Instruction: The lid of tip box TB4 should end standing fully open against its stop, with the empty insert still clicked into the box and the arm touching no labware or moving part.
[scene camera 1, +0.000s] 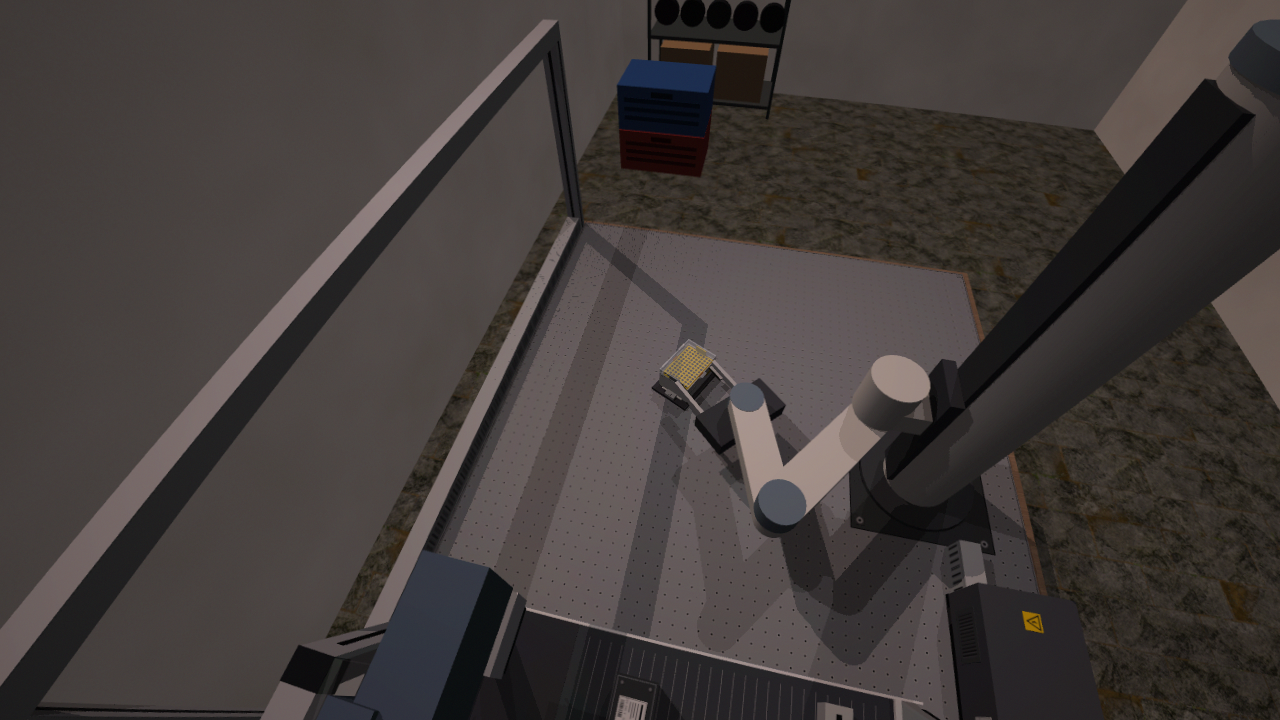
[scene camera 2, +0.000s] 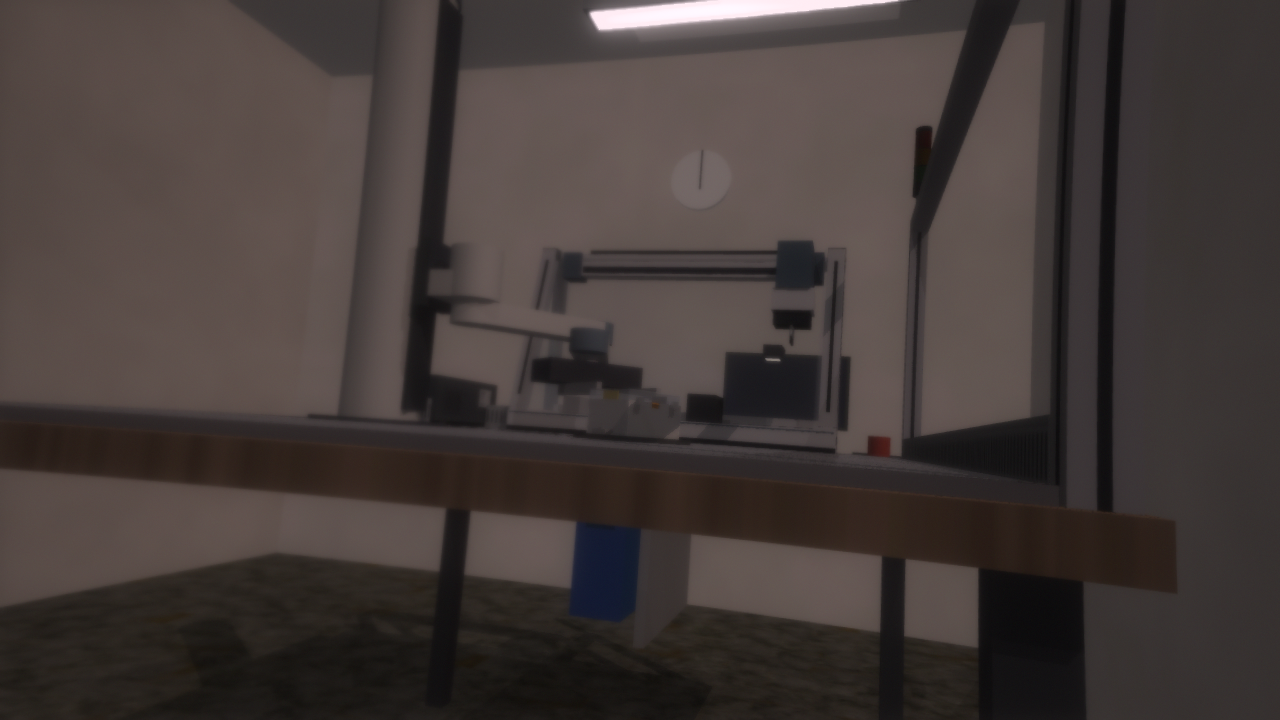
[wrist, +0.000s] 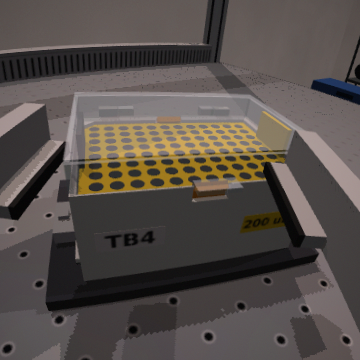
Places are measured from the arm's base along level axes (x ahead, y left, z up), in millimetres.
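Where they show: gripper, fingertip midpoint: (scene camera 1: 694, 373) (scene camera 2: 629, 391) (wrist: 168, 137); arm's base, link origin: (scene camera 1: 912, 478).
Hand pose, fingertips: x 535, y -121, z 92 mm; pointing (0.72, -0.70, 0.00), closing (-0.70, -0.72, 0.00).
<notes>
Each offset is from my fingertips to the top centre of the thing. "spot": to the spot under its first point. Level surfaces: height alone.
Tip box TB4 {21 mm ahead, 32 mm right, 2 mm down} (scene camera 1: 687, 368) (wrist: 120, 255) is a grey box on a black base {spot: 19 mm back, 4 mm left, 76 mm down} (wrist: 175, 287). Its clear lid {spot: 43 mm ahead, 32 mm right, 2 mm down} (wrist: 162, 102) lies down over the box, with a small orange tab {21 mm back, 11 mm right, 15 mm down} (wrist: 210, 190) at the front. The yellow insert {21 mm ahead, 32 mm right, 5 mm down} (wrist: 165, 142), with rows of dark holes, sits level inside. In scene camera 2 the box (scene camera 2: 631, 415) is small and blurred. My gripper (scene camera 1: 696, 373) (wrist: 168, 137) appears shut on the box, one finger at its left front corner and one at its right, partly covering the "200 uL" label. The contact surfaces are hidden.
The arm column (scene camera 1: 1100, 295) stands at the right of the perforated table {80 mm down} (scene camera 1: 617, 501). The enclosure frame (scene camera 1: 375, 201) runs along the left. A dark control box {spot: 624 mm back, 476 mm left, 35 mm up} (scene camera 1: 1020, 653) stands near the front right. A gantry (scene camera 2: 680, 264) stands behind the box in scene camera 2.
</notes>
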